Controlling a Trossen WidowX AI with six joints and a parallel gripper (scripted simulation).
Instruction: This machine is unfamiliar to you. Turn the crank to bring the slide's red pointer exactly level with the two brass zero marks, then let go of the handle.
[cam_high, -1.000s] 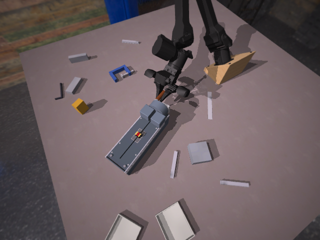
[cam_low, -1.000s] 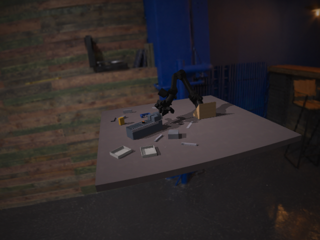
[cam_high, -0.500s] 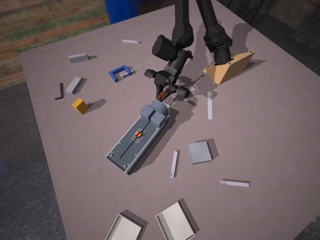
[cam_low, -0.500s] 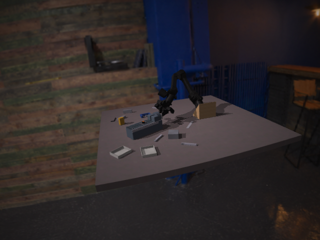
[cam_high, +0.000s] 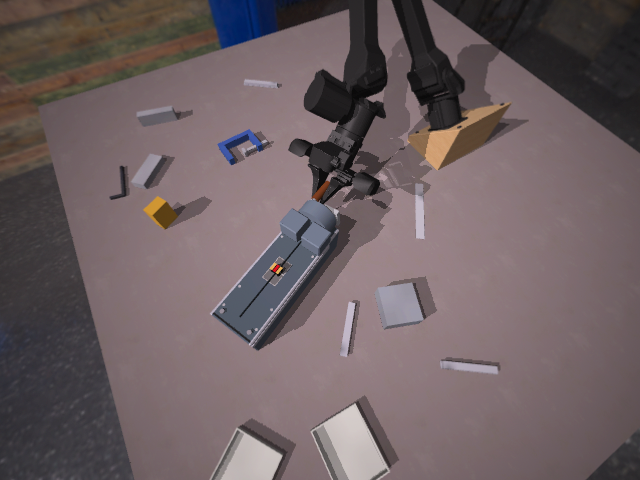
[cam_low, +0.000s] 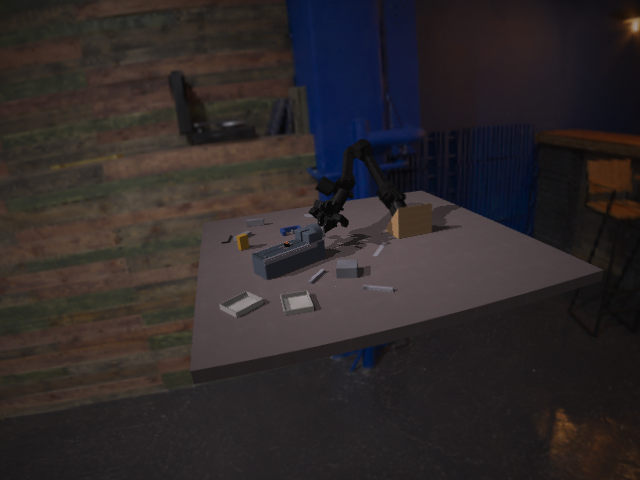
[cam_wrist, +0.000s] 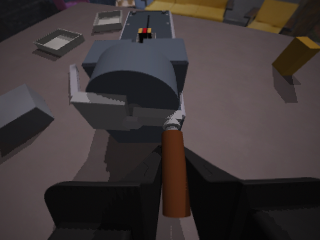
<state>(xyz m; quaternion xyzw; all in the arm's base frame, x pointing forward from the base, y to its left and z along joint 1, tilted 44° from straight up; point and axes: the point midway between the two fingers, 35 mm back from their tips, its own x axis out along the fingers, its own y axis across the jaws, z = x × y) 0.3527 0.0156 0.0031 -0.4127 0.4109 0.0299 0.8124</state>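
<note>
Right now the brown crank handle is 2 cm behind my gripper tip, 2 cm above it and 1 cm to the right of it. Also, from my gripper tip: grey block (25 cm to the left, 4 cm below, 3 cm behind); blue clamp (28 cm to the right, 5 cm below, 5 cm ahead); red pointer (14 cm ahead, 9 cm to the left, 2 cm above).
</note>
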